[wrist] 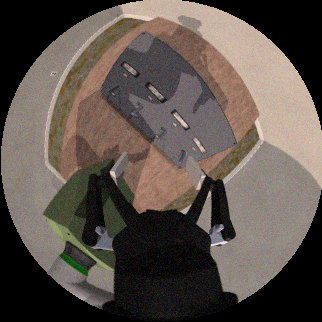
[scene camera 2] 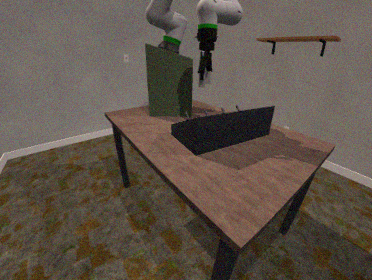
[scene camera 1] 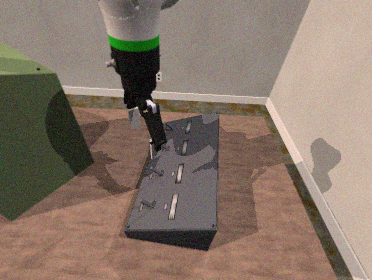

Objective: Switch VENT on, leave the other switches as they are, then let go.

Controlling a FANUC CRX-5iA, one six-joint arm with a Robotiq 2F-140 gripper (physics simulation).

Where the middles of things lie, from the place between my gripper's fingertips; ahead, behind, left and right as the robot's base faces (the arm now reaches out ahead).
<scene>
I see the dark grey switch panel point(scene camera 1: 184, 197) 11 cm ahead of my hand, 7 cm to the left of it and 18 cm below it.
</scene>
